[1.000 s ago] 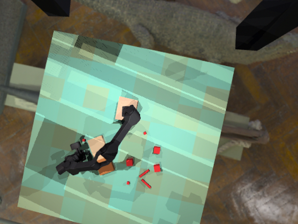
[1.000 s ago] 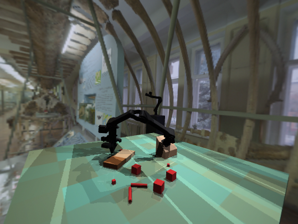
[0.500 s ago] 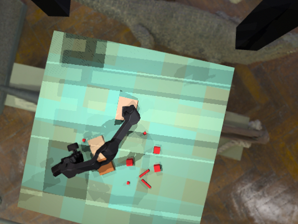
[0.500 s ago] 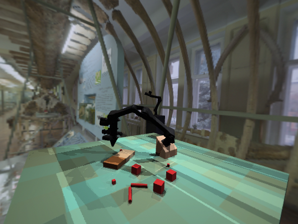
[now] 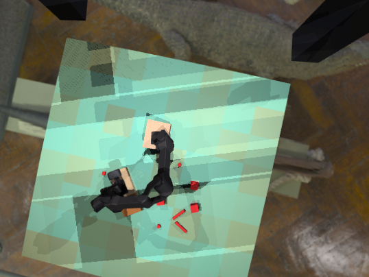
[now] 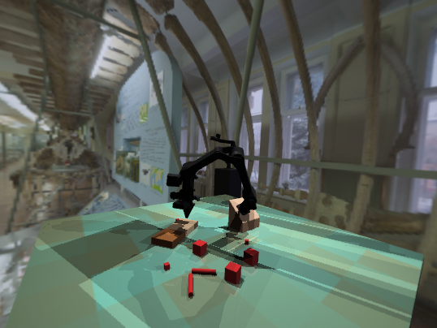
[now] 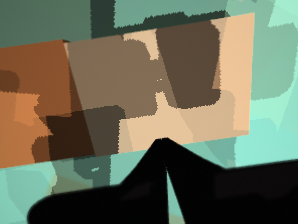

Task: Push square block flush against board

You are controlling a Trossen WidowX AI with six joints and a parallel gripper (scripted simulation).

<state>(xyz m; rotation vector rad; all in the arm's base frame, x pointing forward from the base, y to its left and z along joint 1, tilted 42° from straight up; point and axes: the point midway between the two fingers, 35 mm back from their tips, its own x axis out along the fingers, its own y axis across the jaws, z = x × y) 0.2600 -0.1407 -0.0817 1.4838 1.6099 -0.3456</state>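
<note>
My gripper tip is 6 cm above the tan square block and 3 cm to the left of it. Round my gripper tip: brown board: 12 cm ahead, 6 cm below, 2 cm to the left.
</note>
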